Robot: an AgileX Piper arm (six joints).
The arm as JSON. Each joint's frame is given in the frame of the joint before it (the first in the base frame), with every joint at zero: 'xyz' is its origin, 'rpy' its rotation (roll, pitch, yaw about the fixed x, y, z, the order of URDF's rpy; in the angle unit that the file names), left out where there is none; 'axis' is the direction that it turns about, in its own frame. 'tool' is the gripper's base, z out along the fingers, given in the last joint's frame.
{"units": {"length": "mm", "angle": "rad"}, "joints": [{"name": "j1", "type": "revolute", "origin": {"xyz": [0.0, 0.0, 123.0]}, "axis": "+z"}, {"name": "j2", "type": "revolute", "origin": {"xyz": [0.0, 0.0, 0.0]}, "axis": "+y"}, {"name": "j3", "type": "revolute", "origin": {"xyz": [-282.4, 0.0, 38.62]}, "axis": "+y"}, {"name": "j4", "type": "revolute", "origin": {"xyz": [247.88, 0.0, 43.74]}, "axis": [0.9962, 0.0, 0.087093]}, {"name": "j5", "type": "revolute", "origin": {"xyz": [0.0, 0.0, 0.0]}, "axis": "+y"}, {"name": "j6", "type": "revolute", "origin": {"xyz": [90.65, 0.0, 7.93]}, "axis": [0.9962, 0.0, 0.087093]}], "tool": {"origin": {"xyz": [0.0, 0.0, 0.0], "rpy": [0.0, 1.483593, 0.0]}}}
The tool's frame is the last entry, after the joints.
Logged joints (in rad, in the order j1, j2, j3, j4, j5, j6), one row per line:
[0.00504, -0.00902, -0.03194, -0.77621, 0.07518, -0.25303]
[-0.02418, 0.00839, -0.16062, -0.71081, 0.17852, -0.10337]
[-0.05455, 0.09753, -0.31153, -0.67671, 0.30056, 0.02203]
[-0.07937, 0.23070, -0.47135, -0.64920, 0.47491, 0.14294]
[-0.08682, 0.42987, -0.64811, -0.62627, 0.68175, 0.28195]
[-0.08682, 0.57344, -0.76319, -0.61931, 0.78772, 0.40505]
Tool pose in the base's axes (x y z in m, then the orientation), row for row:
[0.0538, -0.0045, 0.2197, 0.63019, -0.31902, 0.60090, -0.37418]
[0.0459, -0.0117, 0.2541, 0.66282, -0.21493, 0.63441, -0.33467]
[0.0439, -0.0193, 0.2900, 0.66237, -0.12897, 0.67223, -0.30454]
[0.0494, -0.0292, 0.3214, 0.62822, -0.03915, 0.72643, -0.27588]
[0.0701, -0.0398, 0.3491, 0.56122, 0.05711, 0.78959, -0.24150]
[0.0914, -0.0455, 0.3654, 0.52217, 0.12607, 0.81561, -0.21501]
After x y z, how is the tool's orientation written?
As a quaternion, w x y z.
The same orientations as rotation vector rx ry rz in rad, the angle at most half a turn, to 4 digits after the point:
[-0.7305, 1.3760, -0.8568]
[-0.4858, 1.4339, -0.7564]
[-0.2916, 1.5197, -0.6885]
[-0.0897, 1.6648, -0.6322]
[0.1345, 1.8602, -0.5689]
[0.3020, 1.9536, -0.5150]

